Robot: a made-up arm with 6 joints.
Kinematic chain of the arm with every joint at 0, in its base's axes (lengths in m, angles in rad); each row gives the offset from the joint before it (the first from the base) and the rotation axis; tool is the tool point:
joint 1: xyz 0 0 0.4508 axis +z
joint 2: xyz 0 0 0 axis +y
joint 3: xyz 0 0 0.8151 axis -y
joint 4: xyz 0 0 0 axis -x
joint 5: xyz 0.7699 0 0 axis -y
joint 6: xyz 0 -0.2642 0 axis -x
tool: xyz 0 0 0
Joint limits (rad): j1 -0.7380..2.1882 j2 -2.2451..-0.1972 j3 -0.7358..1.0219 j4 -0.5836..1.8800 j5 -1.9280..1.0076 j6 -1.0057..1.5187
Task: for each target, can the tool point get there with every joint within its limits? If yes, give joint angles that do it. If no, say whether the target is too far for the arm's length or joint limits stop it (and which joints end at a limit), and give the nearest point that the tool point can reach.
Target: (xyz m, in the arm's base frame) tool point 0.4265 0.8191 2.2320
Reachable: no: too far | nearest point 0.2071 0.3978 1.8160 | short by 0.631 m
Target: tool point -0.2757 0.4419 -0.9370
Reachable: no: joint limits stop it (at a limit: joint 1, joint 2, joint 3) | nearest point -0.9841 0.9511 -0.4133 | short by 1.018 m
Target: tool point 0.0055 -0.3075 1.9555
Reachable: yes | joints 0.7992 -0.4524 0.7485 0.5979 -0.4960 -0.3373
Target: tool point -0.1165 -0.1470 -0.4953
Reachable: no: joint limits stop it (at a limit: joint 2, joint 3) | nearest point -0.8494 -1.0718 -0.4165 | short by 1.183 m
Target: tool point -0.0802 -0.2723 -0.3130
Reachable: no: joint limits stop it (at a limit: joint 2, joint 3, joint 4) | nearest point -0.1401 -0.4756 0.7014 | short by 1.036 m
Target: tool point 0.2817 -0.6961 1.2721
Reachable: yes | joints 1.5977 -1.4987 -0.1054 0.1018 0.4076 -0.2611
